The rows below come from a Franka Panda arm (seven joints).
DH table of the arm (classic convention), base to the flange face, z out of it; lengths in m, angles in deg. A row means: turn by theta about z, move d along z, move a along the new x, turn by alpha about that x. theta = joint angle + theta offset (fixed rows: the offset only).
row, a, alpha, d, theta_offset
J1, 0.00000, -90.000, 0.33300, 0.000
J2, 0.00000, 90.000, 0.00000, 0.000
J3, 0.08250, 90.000, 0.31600, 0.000
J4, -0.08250, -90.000, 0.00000, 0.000
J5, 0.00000, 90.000, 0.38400, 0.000
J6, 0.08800, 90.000, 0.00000, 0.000
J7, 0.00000, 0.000, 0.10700, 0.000
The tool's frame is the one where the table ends.
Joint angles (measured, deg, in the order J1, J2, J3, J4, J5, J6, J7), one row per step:
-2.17, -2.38, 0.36, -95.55, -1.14, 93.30, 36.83
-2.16, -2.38, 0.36, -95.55, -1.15, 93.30, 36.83
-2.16, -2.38, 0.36, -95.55, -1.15, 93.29, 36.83
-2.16, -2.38, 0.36, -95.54, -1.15, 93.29, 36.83
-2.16, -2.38, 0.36, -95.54, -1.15, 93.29, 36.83
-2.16, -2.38, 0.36, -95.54, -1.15, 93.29, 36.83
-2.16, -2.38, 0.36, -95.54, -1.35, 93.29, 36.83
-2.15, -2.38, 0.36, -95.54, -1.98, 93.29, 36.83
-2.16, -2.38, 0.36, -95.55, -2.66, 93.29, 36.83
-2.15, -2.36, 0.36, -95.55, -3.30, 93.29, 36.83
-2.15, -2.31, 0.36, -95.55, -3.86, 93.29, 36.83
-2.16, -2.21, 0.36, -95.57, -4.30, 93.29, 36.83
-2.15, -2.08, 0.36, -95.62, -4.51, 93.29, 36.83
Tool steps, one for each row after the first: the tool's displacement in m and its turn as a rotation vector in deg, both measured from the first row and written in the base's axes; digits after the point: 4 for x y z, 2 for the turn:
0.0000, 0.0001, 0.0000, -0.01, 0.00, 0.01
0.0000, 0.0001, 0.0000, -0.01, 0.01, 0.01
0.0000, 0.0001, 0.0001, -0.01, 0.00, 0.01
0.0000, 0.0001, 0.0001, -0.01, 0.00, 0.01
0.0000, 0.0001, 0.0001, -0.01, 0.00, 0.01
0.0000, -0.0003, 0.0001, -0.21, 0.01, 0.02
0.0000, -0.0013, 0.0001, -0.84, 0.03, 0.07
-0.0001, -0.0026, 0.0001, -1.52, 0.06, 0.09
0.0000, -0.0036, -0.0001, -2.15, 0.10, 0.14
0.0002, -0.0046, -0.0005, -2.71, 0.17, 0.17
0.0006, -0.0055, -0.0015, -3.15, 0.30, 0.19
0.0012, -0.0058, -0.0032, -3.35, 0.49, 0.22

